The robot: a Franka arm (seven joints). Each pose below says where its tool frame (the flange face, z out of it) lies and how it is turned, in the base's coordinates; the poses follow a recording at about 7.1 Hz.
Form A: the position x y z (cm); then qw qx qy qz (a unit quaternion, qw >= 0).
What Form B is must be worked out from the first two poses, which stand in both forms.
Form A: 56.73 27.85 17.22 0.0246 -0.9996 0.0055 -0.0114
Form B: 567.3 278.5 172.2 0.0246 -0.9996 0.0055 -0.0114
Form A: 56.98 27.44 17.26 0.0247 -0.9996 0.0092 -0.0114
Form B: 569.8 274.4 172.6 0.0247 -0.9996 0.0092 -0.0114
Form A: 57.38 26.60 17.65 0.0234 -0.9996 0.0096 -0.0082
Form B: 573.8 266.0 176.5 0.0234 -0.9996 0.0096 -0.0082
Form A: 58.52 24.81 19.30 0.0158 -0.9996 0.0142 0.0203
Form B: 585.2 248.1 193.0 0.0158 -0.9996 0.0142 0.0203
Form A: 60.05 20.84 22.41 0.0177 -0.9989 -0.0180 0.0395
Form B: 600.5 208.4 224.1 0.0177 -0.9989 -0.0180 0.0395
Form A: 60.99 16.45 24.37 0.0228 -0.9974 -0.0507 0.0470
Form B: 609.9 164.5 243.7 0.0228 -0.9974 -0.0507 0.0470
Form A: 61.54 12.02 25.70 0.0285 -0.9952 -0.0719 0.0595
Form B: 615.4 120.2 257.0 0.0285 -0.9952 -0.0719 0.0595
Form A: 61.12 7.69 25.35 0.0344 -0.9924 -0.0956 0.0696
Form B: 611.2 76.9 253.5 0.0344 -0.9924 -0.0956 0.0696
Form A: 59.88 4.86 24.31 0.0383 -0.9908 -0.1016 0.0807
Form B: 598.8 48.6 243.1 0.0383 -0.9908 -0.1016 0.0807
